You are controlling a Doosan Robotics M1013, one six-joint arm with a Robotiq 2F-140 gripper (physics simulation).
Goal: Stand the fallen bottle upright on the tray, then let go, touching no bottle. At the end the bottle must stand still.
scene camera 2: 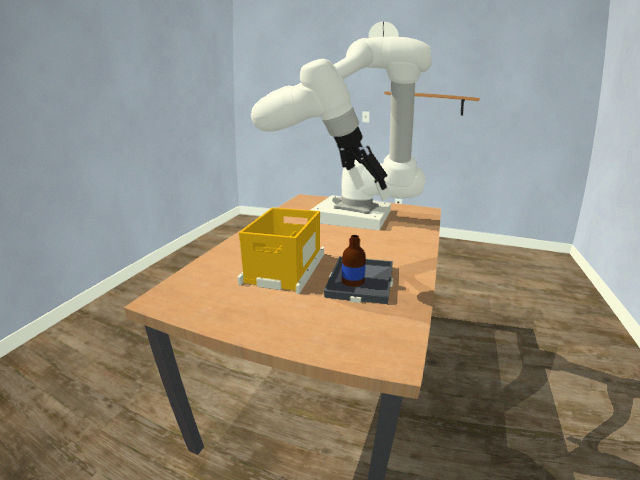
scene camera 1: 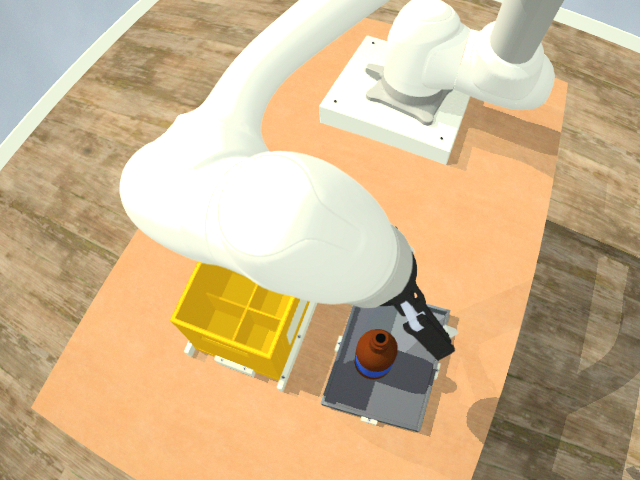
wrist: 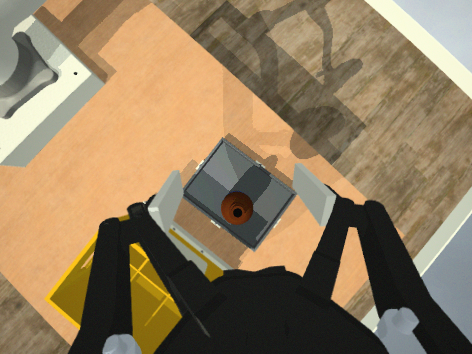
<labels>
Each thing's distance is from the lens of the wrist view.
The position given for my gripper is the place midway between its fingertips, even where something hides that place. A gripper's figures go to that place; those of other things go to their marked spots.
my gripper [wrist: 238,178]: 0.20 m
brown bottle [wrist: 237,208]: 0.34 m
grey tray [wrist: 226,171]: 0.49 m
The marked spots on the grey tray and the brown bottle are 0.18 m apart.
</labels>
